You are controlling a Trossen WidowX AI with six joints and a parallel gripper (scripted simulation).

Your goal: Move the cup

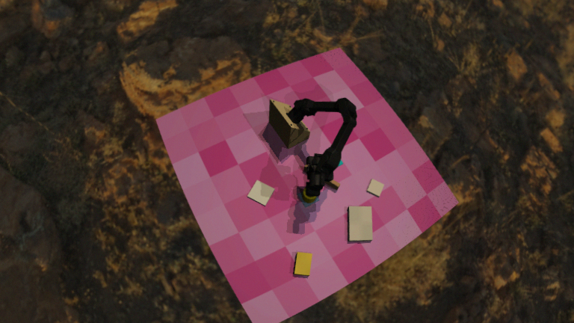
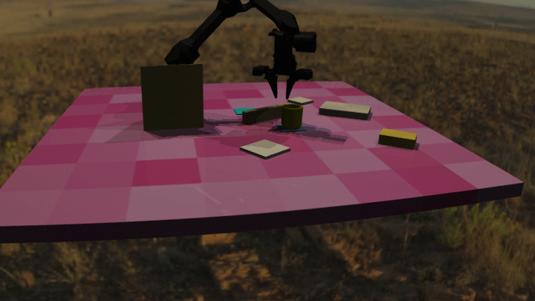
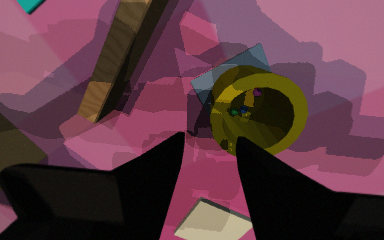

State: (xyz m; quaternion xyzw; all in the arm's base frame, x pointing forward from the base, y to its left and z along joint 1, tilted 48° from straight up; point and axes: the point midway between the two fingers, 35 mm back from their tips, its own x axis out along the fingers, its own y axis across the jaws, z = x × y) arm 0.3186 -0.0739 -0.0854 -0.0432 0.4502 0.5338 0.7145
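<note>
My gripper tip is 3 cm short of the olive-yellow cup, 2 cm to the left of it and 6 cm above it. Round my gripper tip: blue pad: 3 cm ahead, 2 cm to the right, 10 cm below; teal pad: 6 cm behind, 21 cm to the left, 10 cm below; wooden block: 2 cm behind, 10 cm to the left, 8 cm below.
</note>
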